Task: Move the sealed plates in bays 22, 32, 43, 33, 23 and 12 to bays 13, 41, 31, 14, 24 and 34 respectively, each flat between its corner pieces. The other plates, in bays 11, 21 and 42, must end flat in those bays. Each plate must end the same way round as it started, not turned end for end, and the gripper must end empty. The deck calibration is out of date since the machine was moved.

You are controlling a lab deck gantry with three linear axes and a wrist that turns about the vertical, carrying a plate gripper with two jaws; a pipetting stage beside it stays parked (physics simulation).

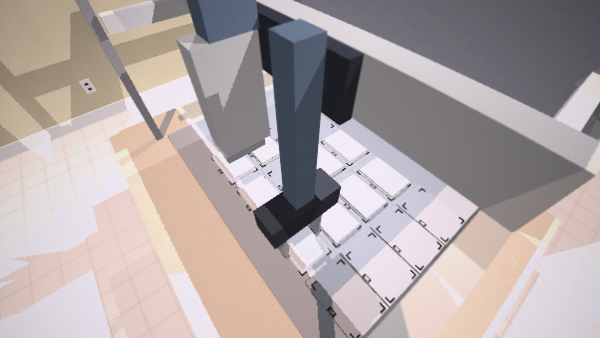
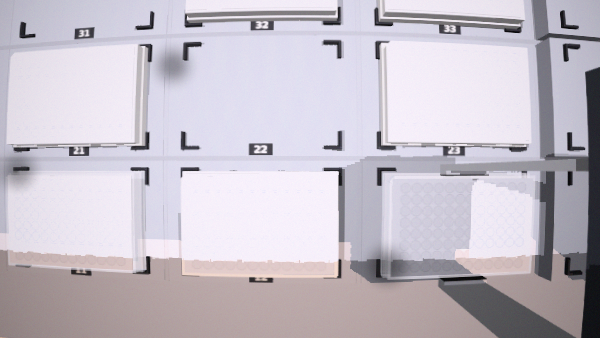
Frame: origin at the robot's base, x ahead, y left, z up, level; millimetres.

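Seen in the pictures: gripper, fingertip midpoint: (image 1: pixel 299 241) (image 2: pixel 460 225); robot's base, link origin: (image 1: pixel 212 158) (image 2: pixel 18 261).
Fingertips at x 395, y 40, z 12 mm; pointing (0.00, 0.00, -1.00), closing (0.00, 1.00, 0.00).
Pixels of each thing's top centre, then the offset from my fingertips to it. "pt": a spot on its surface instead.
- clear-topped plate, top centre: (image 2: pixel 465 227) (image 1: pixel 299 240) 0 mm ahead, 0 mm left, 7 mm up
- Bay 22, surface spot: (image 2: pixel 260 100) pt 164 mm back, 104 mm left, 12 mm down
- bay 12, surface spot: (image 2: pixel 260 215) (image 1: pixel 265 195) pt 162 mm back, 10 mm left, 3 mm up
- bay 23, surface spot: (image 2: pixel 457 95) pt 4 mm back, 106 mm left, 3 mm up
- bay 32, surface spot: (image 2: pixel 260 5) pt 163 mm back, 179 mm left, 3 mm up
- bay 33, surface spot: (image 2: pixel 450 7) pt 6 mm back, 181 mm left, 3 mm up
- bay 43, surface spot: (image 1: pixel 384 177) pt 5 mm ahead, 316 mm left, 3 mm up
- bay 11, surface spot: (image 2: pixel 70 215) pt 324 mm back, 7 mm left, 3 mm up
- bay 21, surface spot: (image 2: pixel 70 95) (image 1: pixel 262 146) pt 326 mm back, 108 mm left, 3 mm up
- bay 42, surface spot: (image 1: pixel 346 145) pt 157 mm back, 323 mm left, 3 mm up
- Bay 31, surface spot: (image 2: pixel 75 12) pt 339 mm back, 191 mm left, 12 mm down
My gripper (image 1: pixel 301 245) (image 2: pixel 464 227) is lowered at bay 13, its jaws shut on the front and back long sides of a clear-topped plate (image 1: pixel 306 249) (image 2: pixel 435 215). The plate is low and looks level between the corner pieces; whether it bears on the deck is unclear. Bay 22 (image 2: pixel 260 100) is empty. White plates lie in bay 12 (image 1: pixel 260 189) (image 2: pixel 260 215), bay 23 (image 1: pixel 340 225) (image 2: pixel 457 95), bay 32 (image 2: pixel 260 5), bay 33 (image 1: pixel 363 196) (image 2: pixel 450 7) and bay 43 (image 1: pixel 384 177). The label of bay 13 is hidden.
Other plates lie in bay 11 (image 2: pixel 70 215), bay 21 (image 1: pixel 265 150) (image 2: pixel 70 95) and bay 42 (image 1: pixel 346 145). Bay 31 (image 2: pixel 75 12) partly shows, without a plate. The fourth column's bays are empty. The grey pipetting stage (image 1: pixel 227 95) hangs behind my gripper; a tall wall (image 1: pixel 425 130) borders the deck.
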